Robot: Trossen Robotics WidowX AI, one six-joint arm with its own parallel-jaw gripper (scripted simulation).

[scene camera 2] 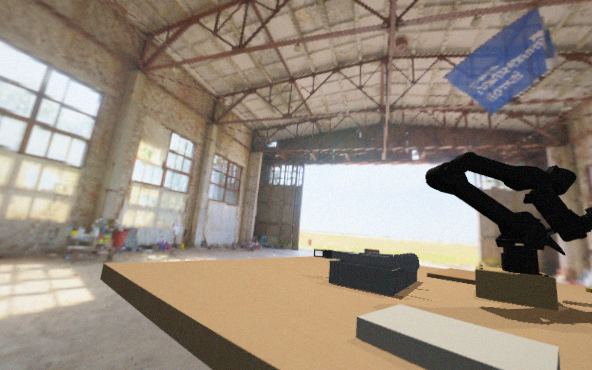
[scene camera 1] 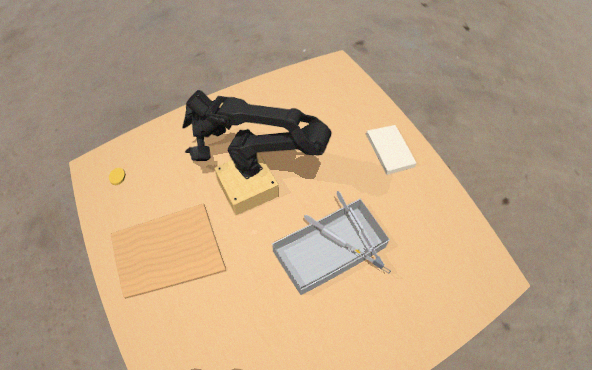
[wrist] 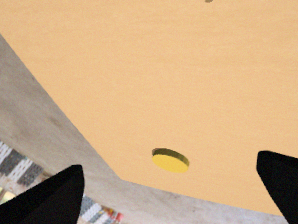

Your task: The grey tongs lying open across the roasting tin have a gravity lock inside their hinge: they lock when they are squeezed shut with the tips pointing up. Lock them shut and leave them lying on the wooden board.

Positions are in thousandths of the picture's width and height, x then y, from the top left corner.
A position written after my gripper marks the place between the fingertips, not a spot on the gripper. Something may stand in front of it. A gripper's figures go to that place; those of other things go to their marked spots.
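White block (scene camera 1: 655, 385), 1.50 m from the lens. My gripper (scene camera 1: 312, 380), 1.36 m from the lens.
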